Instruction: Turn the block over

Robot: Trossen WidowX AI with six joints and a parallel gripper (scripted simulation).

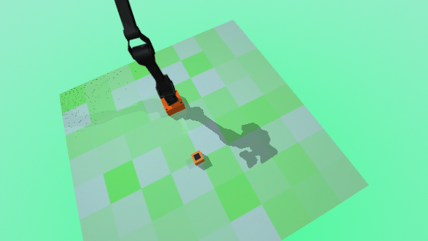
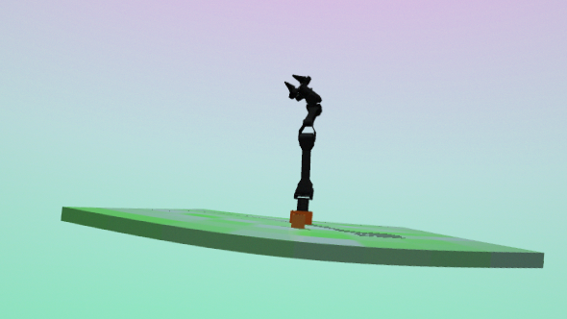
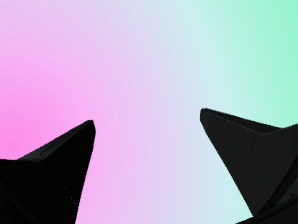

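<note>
Now: gripper tip 750 mm above the orange block, 480 mm short of it and 100 mm to the right of it.
</note>
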